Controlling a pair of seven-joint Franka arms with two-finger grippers.
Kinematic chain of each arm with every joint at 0, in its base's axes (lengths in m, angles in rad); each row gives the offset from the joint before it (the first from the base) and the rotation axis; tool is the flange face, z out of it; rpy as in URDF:
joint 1: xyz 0 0 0.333 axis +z
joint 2: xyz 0 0 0 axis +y
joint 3: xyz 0 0 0.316 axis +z
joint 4: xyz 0.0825 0 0 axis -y
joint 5: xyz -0.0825 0 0.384 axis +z
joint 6: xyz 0 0 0 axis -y
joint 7: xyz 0.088 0 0 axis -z
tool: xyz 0 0 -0.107 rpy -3.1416 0 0
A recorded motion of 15 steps. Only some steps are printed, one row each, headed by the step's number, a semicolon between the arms.
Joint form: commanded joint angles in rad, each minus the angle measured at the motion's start. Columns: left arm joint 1, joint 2, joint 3, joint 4, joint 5, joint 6, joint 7; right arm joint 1, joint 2, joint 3, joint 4, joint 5, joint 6, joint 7.
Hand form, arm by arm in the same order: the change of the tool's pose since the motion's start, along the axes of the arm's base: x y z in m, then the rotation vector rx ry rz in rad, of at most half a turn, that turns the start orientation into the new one. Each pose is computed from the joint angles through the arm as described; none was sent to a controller.
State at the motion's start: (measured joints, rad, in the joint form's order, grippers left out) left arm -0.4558 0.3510 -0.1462 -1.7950 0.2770 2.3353 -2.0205; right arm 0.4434 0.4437 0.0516 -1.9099 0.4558 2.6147 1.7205
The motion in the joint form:
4: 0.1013 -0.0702 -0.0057 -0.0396 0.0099 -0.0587 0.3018; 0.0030 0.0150 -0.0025 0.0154 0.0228 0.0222 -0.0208
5: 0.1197 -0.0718 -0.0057 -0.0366 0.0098 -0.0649 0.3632; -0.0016 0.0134 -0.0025 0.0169 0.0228 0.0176 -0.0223
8: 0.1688 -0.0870 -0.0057 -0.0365 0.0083 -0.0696 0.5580; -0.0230 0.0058 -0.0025 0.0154 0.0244 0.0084 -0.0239
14: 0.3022 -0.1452 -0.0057 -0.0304 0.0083 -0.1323 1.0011; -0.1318 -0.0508 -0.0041 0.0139 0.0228 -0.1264 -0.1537
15: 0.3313 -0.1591 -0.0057 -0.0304 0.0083 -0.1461 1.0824; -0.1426 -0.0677 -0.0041 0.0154 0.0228 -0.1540 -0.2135
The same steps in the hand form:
4: 0.0173 0.0636 0.0207 0.1100 0.0209 -0.1922; 0.0053 0.0011 -0.0009 0.0137 -0.0207 -0.0040
5: 0.0228 0.0743 0.0225 0.1263 0.0254 -0.2319; 0.0068 -0.0013 0.0003 0.0142 -0.0198 -0.0057
8: 0.0350 0.1034 0.0317 0.1715 0.0269 -0.3691; 0.0121 -0.0137 0.0037 0.0162 -0.0169 -0.0236
14: 0.0557 0.1879 0.0651 0.2896 0.0640 -0.6512; 0.0288 -0.0752 0.0267 0.0065 0.0098 0.0347
15: 0.0580 0.2066 0.0723 0.3105 0.0743 -0.6979; 0.0292 -0.0807 0.0357 0.0038 -0.0037 0.0891

